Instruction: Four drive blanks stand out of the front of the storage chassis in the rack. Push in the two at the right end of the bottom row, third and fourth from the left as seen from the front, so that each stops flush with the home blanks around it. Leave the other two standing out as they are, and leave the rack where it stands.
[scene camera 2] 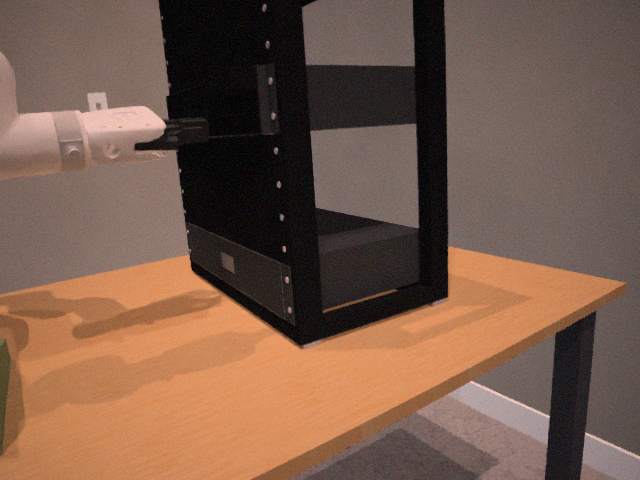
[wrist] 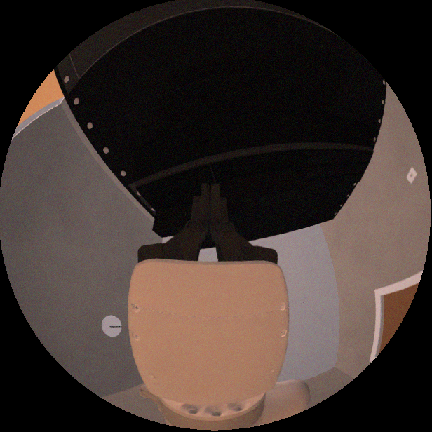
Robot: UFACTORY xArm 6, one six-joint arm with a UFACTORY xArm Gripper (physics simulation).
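Places are measured from the arm's base along level axes (x ahead, y left, z up), in centimetres.
Where they show: gripper, between the fingertips: (scene camera 2: 206, 129).
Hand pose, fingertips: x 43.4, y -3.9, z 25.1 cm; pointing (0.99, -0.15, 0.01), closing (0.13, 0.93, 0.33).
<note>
After its pixels a point has its place.
The black rack (scene camera 2: 431, 165) @(z 17.3, x 71.2, y -23.4 cm) (wrist: 114, 161) stands upright on the table. The storage chassis (scene camera 2: 361, 98) @(z 28.0, x 61.1, y -18.3 cm) is mounted partway up it; its front ear and lower edge show in the scene view. In the wrist view the chassis's lower front edge (wrist: 280, 146) shows as a thin curved strip. The chassis front is nearly black, so single drive blanks, and how far each stands out, cannot be made out. My gripper (scene camera 2: 207, 130) @(z 25.1, x 43.4, y -3.9 cm) (wrist: 209, 193) is shut and empty, pointing level at the chassis front near its lower edge. Whether its tips touch a blank is too dark to tell.
A dark grey unit (scene camera 2: 369, 268) @(z 1.8, x 61.7, y -17.9 cm) sits at the bottom of the rack, with a front panel (scene camera 2: 255, 276) @(z 1.7, x 48.3, y -5.5 cm) bearing a pale label. The wooden table (scene camera 2: 170, 413) @(z -6.3, x 25.6, y -18.9 cm) has its right edge beyond the rack. Part of a green object (scene camera 2: 4, 392) @(z -5.1, x 12.0, y -0.4 cm) shows at the far left.
</note>
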